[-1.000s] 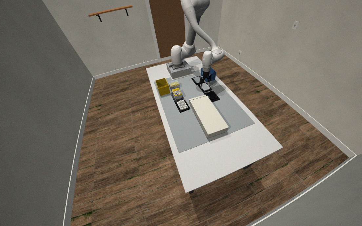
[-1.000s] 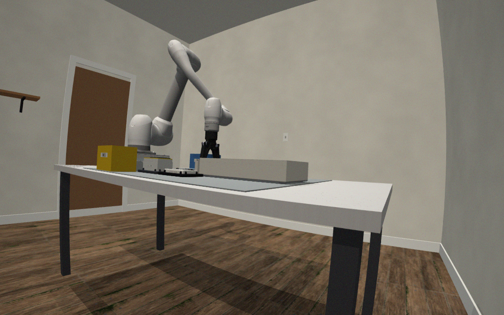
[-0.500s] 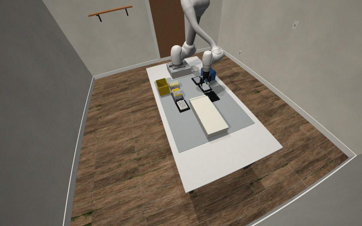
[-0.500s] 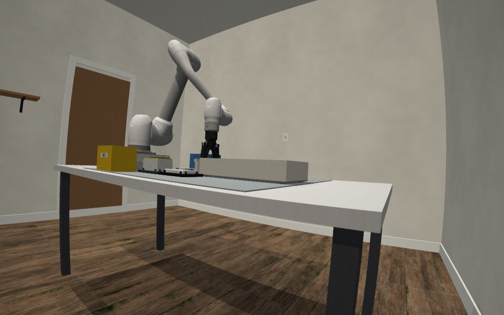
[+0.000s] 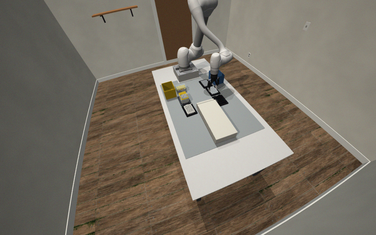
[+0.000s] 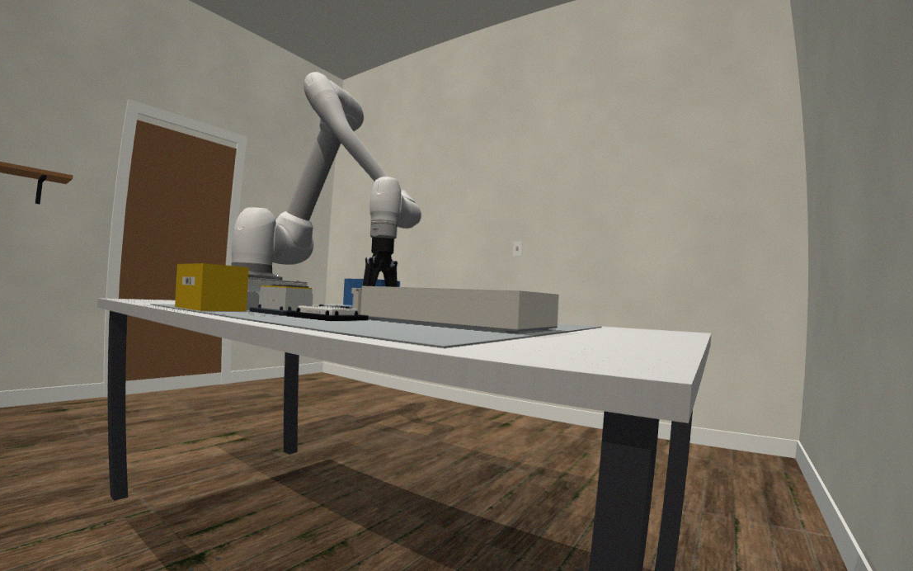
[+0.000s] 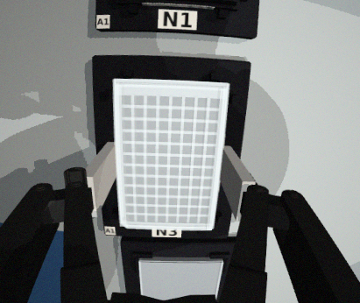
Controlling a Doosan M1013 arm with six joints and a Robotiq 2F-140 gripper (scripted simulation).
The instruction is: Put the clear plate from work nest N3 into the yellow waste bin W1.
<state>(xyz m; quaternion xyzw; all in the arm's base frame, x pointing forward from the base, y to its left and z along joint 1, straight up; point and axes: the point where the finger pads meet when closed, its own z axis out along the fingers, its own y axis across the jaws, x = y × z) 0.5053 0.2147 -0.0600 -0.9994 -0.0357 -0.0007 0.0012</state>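
My gripper is now 20 mm above the clear plate. Round my hand: white plate: 200 mm ahead, 360 mm to the right, 20 mm below; then yellow tip rack: 20 mm ahead, 380 mm to the right, 20 mm above; then blue bin: 190 mm behind, 130 mm to the left.
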